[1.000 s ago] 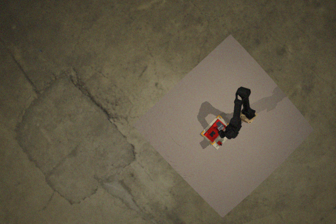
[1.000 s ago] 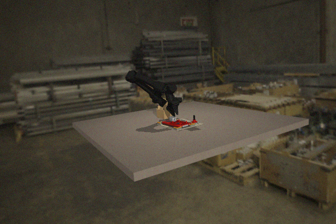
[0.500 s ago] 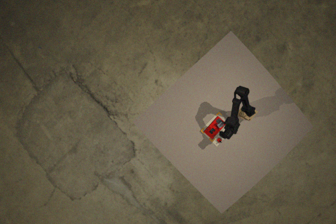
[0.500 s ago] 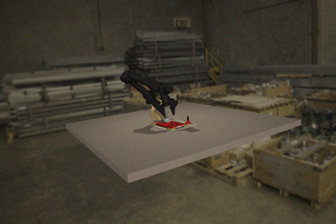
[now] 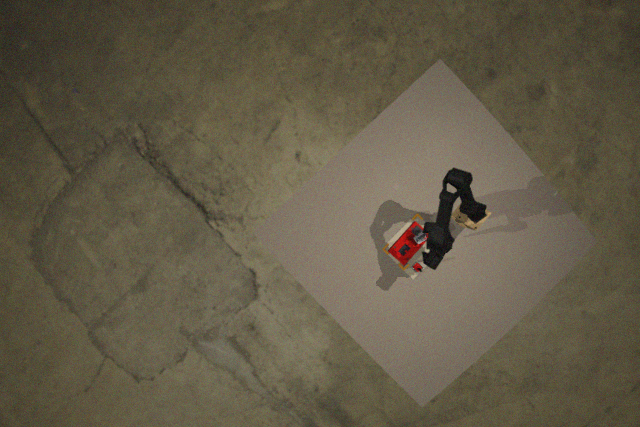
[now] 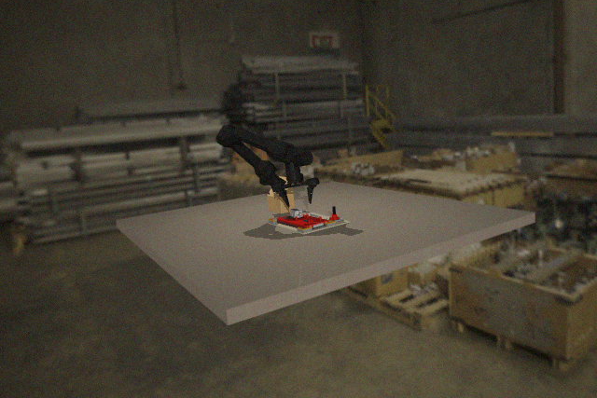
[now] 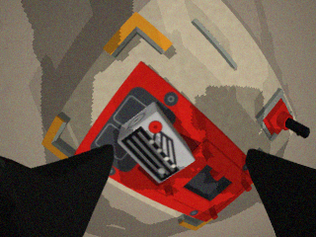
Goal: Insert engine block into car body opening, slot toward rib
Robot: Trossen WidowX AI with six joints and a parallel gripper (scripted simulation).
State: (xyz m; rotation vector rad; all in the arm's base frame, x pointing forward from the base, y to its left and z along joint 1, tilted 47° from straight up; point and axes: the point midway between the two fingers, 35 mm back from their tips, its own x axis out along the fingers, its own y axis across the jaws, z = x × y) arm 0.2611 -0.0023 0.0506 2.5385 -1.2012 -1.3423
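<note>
The grey engine block is 20 mm to the right of my gripper tip and 30 mm below it. From my gripper tip the other things lie so: cream base plate: 40 mm ahead, 60 mm below.
</note>
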